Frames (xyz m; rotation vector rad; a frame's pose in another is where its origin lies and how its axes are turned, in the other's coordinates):
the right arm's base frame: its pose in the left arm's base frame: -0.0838 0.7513 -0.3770 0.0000 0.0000 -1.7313
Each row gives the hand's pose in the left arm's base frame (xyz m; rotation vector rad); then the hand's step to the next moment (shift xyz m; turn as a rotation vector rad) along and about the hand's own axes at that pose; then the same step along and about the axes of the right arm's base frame.
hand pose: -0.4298 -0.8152 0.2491 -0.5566 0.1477 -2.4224
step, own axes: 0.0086 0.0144 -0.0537 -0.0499 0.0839 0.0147
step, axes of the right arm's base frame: 0.0214 -0.0176 -0.0489 0.0204 0.0934 -0.0245
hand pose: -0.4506 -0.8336 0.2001 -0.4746 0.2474 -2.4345
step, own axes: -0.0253 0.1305 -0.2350 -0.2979 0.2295 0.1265
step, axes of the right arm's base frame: 0.0713 0.0100 -0.2602 -0.0629 0.3904 -0.0320
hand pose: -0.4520 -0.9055 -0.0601 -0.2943 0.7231 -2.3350
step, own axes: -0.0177 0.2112 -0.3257 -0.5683 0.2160 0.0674
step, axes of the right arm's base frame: -0.0164 -0.0024 -0.3882 -0.2992 0.5279 -0.0775
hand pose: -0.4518 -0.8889 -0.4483 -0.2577 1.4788 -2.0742
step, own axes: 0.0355 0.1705 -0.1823 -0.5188 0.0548 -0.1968
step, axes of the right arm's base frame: -0.0787 -0.0699 -0.2291 -0.4825 0.2771 -0.0359
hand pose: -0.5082 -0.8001 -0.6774 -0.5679 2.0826 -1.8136
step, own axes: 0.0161 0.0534 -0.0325 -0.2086 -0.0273 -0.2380
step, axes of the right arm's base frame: -0.0204 -0.0382 -0.0479 -0.3120 0.0183 0.0570
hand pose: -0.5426 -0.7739 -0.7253 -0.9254 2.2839 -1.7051
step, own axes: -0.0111 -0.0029 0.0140 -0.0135 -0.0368 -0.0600
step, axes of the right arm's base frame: 0.0031 0.0172 -0.0049 -0.0493 -0.0106 0.0509
